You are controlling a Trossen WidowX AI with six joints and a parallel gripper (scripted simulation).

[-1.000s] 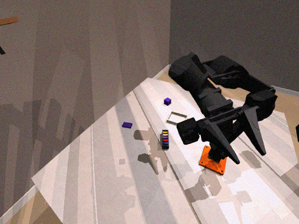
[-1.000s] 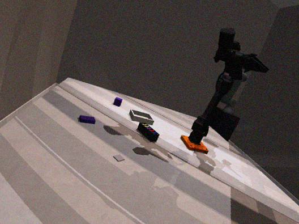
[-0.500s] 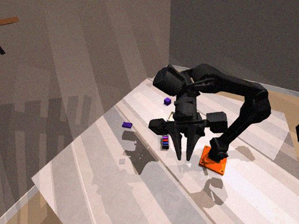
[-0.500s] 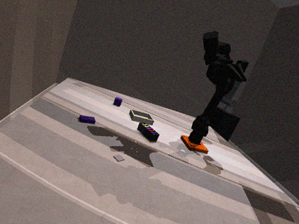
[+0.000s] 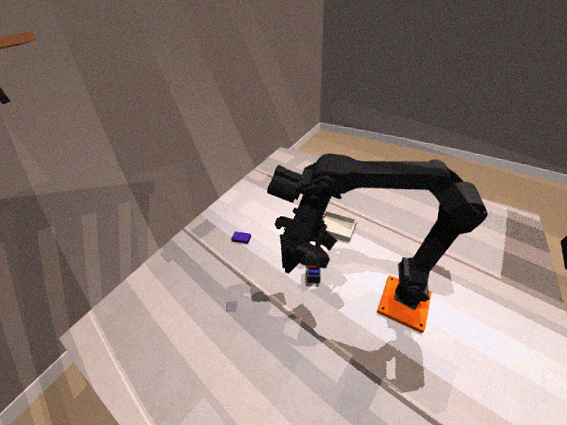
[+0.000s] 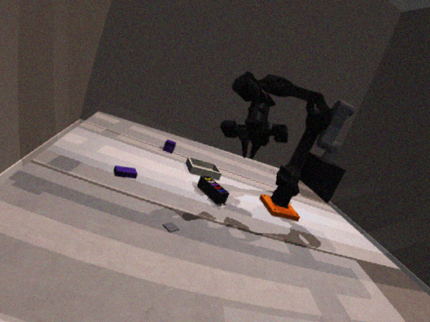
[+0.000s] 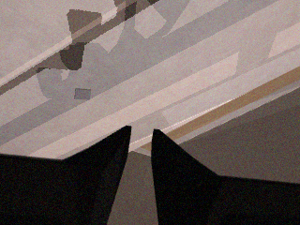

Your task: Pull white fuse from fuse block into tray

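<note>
The white fuse is 180 mm below my gripper tip, 170 mm to the right of it and 30 mm ahead of it. From my gripper tip the other things lie so: pale tile: 200 mm below, 140 mm ahead, 110 mm to the left; beige tray: 360 mm to the right, 200 mm below, 40 mm ahead; flat purple block: 310 mm ahead, 190 mm below, 100 mm to the right.
</note>
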